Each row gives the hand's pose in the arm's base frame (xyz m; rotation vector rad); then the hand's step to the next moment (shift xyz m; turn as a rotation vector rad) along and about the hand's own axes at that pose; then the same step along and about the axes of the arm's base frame.
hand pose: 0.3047 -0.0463 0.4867 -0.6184 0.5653 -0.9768
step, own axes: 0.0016 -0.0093 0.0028 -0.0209 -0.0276 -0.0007
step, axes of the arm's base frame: -0.0027 -0.0047 0.0082 -0.0257 0.0067 0.0222
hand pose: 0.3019 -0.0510 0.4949 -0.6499 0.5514 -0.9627
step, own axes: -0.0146 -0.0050 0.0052 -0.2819 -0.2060 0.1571
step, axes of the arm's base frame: -0.0060 0.0120 0.0092 -0.1396 0.2013 0.2943
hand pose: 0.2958 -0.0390 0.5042 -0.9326 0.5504 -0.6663
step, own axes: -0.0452 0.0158 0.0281 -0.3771 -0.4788 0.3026
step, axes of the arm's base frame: -0.0069 0.0547 0.0066 -0.1796 0.2325 0.6138
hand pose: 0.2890 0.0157 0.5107 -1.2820 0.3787 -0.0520
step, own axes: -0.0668 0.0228 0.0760 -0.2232 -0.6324 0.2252
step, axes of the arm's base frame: -0.0434 0.0934 0.0127 -0.0327 0.0781 0.7024
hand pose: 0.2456 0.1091 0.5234 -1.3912 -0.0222 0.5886
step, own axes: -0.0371 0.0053 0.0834 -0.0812 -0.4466 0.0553
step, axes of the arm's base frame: -0.0631 0.0616 0.0240 0.0789 -0.0090 0.4503
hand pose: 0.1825 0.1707 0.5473 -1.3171 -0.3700 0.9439
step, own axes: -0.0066 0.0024 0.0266 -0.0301 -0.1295 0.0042
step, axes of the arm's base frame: -0.0238 0.0122 0.0065 0.0274 -0.0153 0.1293
